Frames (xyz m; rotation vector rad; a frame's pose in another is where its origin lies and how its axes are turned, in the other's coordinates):
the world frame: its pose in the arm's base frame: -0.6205 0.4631 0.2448 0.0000 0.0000 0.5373
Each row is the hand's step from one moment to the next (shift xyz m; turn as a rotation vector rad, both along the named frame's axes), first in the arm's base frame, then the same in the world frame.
Working: the arm's base frame: its pose in the world frame: 0.2960 -0.7154 -0.2448 0.0000 0.0000 -0.5373

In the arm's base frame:
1: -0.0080 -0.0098 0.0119 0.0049 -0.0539 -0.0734
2: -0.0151 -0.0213 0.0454 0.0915 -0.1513 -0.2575
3: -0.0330 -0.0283 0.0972 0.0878 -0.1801 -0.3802
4: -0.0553 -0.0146 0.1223 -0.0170 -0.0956 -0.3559
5: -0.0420 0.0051 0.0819 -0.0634 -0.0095 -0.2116
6: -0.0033 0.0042 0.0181 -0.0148 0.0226 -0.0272
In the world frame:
1: -0.0119 -0.0043 0.0119 -0.0234 -0.0488 -0.0734
2: -0.0239 -0.0106 0.0454 0.0012 -0.1768 -0.2575
3: -0.0428 -0.0074 0.0972 -0.0168 -0.1997 -0.3802
4: -0.0550 0.0158 0.1223 -0.0635 -0.0734 -0.3559
5: -0.0335 0.0259 0.0819 -0.0593 0.0243 -0.2116
6: -0.0007 0.0053 0.0181 -0.0011 0.0270 -0.0272

